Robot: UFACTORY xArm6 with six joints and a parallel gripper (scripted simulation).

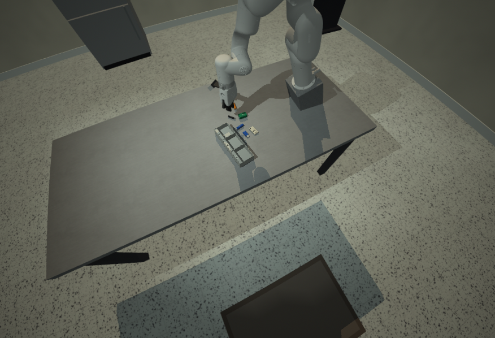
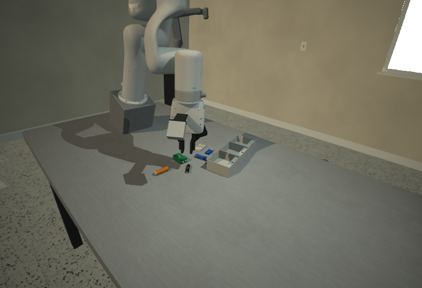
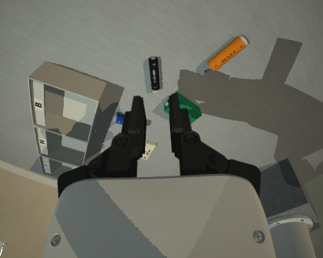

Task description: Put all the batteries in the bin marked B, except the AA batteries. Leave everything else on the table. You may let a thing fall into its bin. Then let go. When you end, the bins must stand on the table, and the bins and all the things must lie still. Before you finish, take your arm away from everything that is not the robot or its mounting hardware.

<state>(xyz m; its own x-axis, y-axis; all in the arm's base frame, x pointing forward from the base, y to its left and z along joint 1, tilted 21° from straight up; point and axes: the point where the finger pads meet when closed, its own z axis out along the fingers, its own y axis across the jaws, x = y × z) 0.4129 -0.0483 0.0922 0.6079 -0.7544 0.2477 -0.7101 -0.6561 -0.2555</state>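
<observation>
The black cylindrical battery is 10 mm to the left of my hand and 90 mm below it. Round my hand: orange cylindrical battery 50 mm behind, 70 mm to the right, 90 mm below; blue cylindrical battery 20 mm behind, 90 mm to the left, 90 mm below; green block battery 50 mm behind, 20 mm to the left, 80 mm below.
</observation>
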